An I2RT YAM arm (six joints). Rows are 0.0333 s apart.
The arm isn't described. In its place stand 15 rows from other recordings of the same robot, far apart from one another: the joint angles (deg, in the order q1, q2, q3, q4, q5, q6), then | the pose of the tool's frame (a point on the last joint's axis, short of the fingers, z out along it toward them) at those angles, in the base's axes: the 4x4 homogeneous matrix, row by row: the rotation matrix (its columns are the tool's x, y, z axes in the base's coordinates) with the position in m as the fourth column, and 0 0 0 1 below.
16.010 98.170 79.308 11.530 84.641 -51.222 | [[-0.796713, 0.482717, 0.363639, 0.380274], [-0.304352, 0.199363, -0.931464, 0.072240], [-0.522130, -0.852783, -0.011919, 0.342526], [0, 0, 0, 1]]
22.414 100.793 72.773 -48.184 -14.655 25.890 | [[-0.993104, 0.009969, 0.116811, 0.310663], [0.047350, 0.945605, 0.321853, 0.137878], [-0.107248, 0.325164, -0.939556, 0.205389], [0, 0, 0, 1]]
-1.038 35.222 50.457 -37.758 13.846 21.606 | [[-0.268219, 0.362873, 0.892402, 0.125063], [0.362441, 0.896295, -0.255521, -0.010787], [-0.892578, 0.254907, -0.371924, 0.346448], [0, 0, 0, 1]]
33.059 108.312 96.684 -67.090 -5.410 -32.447 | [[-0.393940, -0.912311, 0.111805, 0.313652], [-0.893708, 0.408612, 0.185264, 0.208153], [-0.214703, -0.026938, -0.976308, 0.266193], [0, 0, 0, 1]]
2.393 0.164 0.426 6.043 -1.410 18.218 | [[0.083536, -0.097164, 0.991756, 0.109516], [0.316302, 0.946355, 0.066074, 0.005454], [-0.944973, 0.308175, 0.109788, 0.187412], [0, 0, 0, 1]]
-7.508 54.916 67.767 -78.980 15.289 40.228 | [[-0.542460, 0.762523, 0.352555, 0.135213], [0.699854, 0.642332, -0.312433, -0.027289], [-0.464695, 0.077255, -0.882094, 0.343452], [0, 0, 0, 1]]
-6.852 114.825 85.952 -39.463 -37.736 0.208 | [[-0.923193, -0.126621, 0.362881, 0.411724], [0.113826, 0.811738, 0.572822, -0.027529], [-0.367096, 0.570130, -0.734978, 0.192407], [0, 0, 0, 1]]
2.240 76.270 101.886 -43.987 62.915 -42.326 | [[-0.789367, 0.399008, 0.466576, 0.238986], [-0.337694, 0.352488, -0.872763, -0.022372], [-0.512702, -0.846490, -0.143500, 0.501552], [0, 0, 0, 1]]
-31.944 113.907 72.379 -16.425 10.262 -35.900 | [[-0.934943, 0.064954, 0.348802, 0.342888], [-0.097015, 0.898831, -0.427424, -0.221268], [-0.341277, -0.433456, -0.834054, 0.144923], [0, 0, 0, 1]]
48.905 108.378 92.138 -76.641 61.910 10.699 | [[-0.716355, -0.255444, 0.649295, 0.254172], [-0.688329, 0.411016, -0.597720, 0.243634], [-0.114187, -0.875108, -0.470263, 0.262478], [0, 0, 0, 1]]
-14.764 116.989 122.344 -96.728 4.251 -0.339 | [[-0.968183, 0.246696, -0.041996, 0.362445], [0.249052, 0.966267, -0.065589, -0.098247], [0.024399, -0.073962, -0.996963, 0.321882], [0, 0, 0, 1]]
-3.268 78.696 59.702 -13.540 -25.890 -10.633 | [[-0.469354, -0.409882, 0.782115, 0.309212], [-0.139469, 0.909031, 0.392698, -0.002086], [-0.871926, 0.075234, -0.483823, 0.292352], [0, 0, 0, 1]]
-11.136 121.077 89.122 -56.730 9.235 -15.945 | [[-0.996536, -0.082696, -0.008771, 0.389803], [-0.080194, 0.983554, -0.161837, -0.082553], [0.022010, -0.160573, -0.986778, 0.151742], [0, 0, 0, 1]]
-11.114 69.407 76.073 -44.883 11.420 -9.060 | [[-0.653256, 0.241740, 0.717509, 0.243048], [-0.028972, 0.938985, -0.342736, -0.054929], [-0.756583, -0.244681, -0.606394, 0.381300], [0, 0, 0, 1]]
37.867 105.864 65.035 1.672 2.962 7.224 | [[-0.567639, -0.514080, 0.643046, 0.318266], [-0.282294, 0.855266, 0.434547, 0.245139], [-0.773367, 0.065138, -0.630604, 0.183488], [0, 0, 0, 1]]
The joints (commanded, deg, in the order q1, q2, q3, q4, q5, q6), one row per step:
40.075, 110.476, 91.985, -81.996, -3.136, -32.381
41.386, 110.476, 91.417, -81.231, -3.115, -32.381
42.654, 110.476, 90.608, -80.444, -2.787, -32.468
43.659, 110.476, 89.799, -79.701, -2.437, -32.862
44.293, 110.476, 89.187, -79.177, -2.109, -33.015
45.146, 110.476, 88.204, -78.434, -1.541, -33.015
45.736, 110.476, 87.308, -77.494, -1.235, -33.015
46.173, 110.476, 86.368, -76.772, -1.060, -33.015
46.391, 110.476, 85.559, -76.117, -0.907, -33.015
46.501, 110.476, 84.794, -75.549, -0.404, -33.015
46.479, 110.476, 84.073, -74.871, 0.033, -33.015
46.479, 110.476, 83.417, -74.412, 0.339, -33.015
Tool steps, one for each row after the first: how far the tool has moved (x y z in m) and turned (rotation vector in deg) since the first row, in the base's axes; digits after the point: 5 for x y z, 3 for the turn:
-0.00504, 0.00602, -0.00256, 0.113, -0.163, 1.315
-0.01033, 0.01123, -0.00611, -0.127, -0.351, 2.727
-0.01470, 0.01508, -0.00963, -0.359, -0.499, 4.183
-0.01757, 0.01730, -0.01228, -0.630, -0.638, 5.027
-0.02167, 0.01991, -0.01649, -1.199, -0.841, 5.987
-0.02441, 0.02186, -0.02041, -1.387, -1.083, 6.632
-0.02698, 0.02278, -0.02441, -1.657, -1.045, 7.105
-0.02851, 0.02292, -0.02786, -1.870, -1.037, 7.354
-0.02947, 0.02239, -0.03109, -2.364, -1.231, 7.562
-0.02970, 0.02157, -0.03417, -2.708, -1.492, 7.623
-0.03027, 0.02070, -0.03691, -3.062, -1.552, 7.686

